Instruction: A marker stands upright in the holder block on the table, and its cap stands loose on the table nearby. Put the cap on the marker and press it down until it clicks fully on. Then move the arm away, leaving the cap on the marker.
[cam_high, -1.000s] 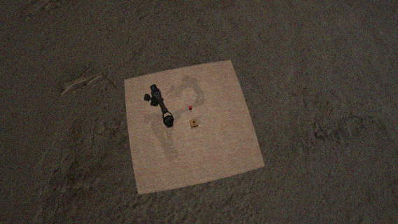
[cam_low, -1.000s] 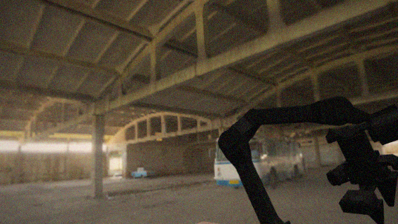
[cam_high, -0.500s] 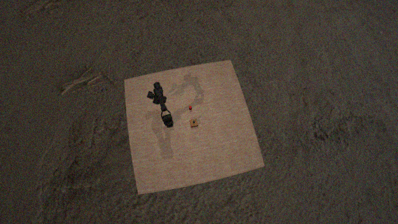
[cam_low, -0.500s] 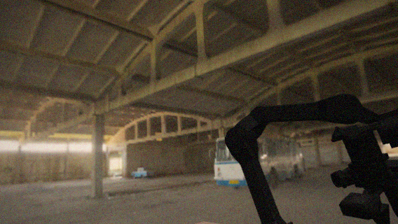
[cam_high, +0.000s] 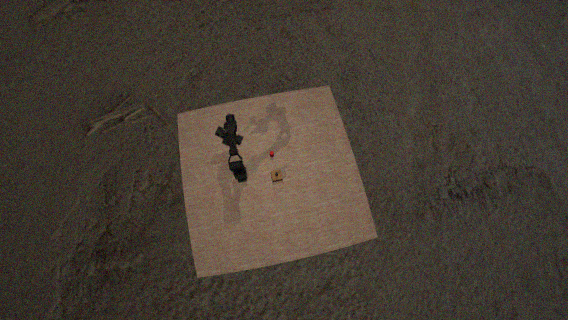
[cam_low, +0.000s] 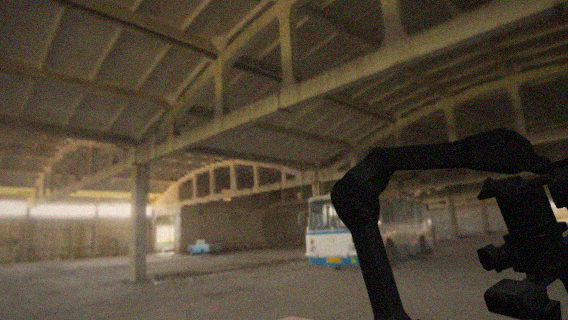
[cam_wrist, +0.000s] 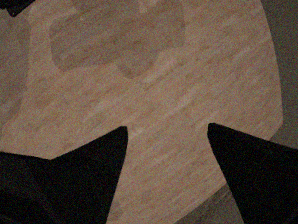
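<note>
The red cap is 290 mm ahead of my gripper tip, 120 mm to the right of it and 120 mm below it.
</note>
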